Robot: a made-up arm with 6 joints.
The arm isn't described. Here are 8 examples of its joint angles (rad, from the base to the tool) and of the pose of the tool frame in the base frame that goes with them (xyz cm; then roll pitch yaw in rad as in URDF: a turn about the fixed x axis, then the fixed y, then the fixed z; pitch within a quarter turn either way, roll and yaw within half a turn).
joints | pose
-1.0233 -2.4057 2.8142 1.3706 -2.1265 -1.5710 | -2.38 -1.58 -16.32 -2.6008 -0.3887 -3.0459
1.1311 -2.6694 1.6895 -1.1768 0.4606 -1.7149 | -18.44 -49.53 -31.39 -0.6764 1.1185 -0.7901
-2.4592 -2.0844 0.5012 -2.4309 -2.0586 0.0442 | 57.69 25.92 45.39 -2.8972 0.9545 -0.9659
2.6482 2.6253 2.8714 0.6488 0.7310 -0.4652 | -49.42 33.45 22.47 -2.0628 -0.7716 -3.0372
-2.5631 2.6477 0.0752 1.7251 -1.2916 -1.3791 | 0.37 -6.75 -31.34 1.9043 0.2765 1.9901
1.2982 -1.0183 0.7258 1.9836 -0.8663 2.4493 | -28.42 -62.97 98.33 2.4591 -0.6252 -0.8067
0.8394 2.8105 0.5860 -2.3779 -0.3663 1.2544 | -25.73 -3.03 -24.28 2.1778 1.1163 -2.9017
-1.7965 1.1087 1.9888 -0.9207 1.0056 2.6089 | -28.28 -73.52 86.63 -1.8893 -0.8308 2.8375
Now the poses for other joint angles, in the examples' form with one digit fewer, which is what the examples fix.
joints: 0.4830 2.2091 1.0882 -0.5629 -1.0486 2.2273
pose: 40.8 7.3 -21.3 -1.027 0.876 2.818
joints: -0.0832 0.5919 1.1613 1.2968 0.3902 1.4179
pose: 45.3 -7.7 117.7 1.731 -0.625 0.385
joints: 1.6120 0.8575 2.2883 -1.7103 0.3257 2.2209
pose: -9.9 54.4 111.2 -1.041 -1.200 0.549
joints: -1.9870 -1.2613 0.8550 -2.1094 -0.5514 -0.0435
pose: 32.1 42.2 94.2 -2.111 -0.630 0.565
